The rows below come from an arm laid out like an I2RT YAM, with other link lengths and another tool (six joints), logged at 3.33 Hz.
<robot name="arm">
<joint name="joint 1" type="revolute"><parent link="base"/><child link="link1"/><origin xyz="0 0 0.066"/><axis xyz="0 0 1"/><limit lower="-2.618" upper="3.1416"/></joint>
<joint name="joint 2" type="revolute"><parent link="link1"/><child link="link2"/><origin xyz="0.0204 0.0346 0.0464" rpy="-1.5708 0 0"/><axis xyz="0 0 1"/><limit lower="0" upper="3.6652"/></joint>
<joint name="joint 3" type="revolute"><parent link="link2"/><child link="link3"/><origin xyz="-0.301 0 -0.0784" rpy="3.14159 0 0"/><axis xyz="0 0 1"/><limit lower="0" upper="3.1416"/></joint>
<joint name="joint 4" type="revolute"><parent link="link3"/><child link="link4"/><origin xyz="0.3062 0.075 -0.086"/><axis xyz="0 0 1"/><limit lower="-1.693" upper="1.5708"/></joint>
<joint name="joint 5" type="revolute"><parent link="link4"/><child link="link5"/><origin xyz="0.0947 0.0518 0.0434" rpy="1.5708 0 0"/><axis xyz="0 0 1"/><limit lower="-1.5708" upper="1.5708"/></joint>
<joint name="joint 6" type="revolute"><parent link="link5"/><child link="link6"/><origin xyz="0.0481 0 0.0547" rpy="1.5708 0 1.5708"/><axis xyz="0 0 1"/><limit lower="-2.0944" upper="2.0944"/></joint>
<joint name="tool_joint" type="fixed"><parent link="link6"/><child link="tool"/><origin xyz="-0.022 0.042 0.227" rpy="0 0.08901 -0.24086"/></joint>
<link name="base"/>
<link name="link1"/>
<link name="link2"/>
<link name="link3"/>
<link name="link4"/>
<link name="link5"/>
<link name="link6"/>
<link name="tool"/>
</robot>
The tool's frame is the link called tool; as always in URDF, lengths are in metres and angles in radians.
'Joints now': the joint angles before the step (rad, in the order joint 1, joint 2, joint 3, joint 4, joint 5, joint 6). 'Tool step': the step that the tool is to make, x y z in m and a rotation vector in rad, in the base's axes. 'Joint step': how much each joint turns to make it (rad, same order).
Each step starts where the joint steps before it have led.
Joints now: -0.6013, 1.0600, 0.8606, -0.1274, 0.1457, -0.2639
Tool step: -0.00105, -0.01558, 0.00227, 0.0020, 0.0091, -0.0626
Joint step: 0.0077, 0.0445, 0.0414, -0.0092, 0.0676, 0.0200
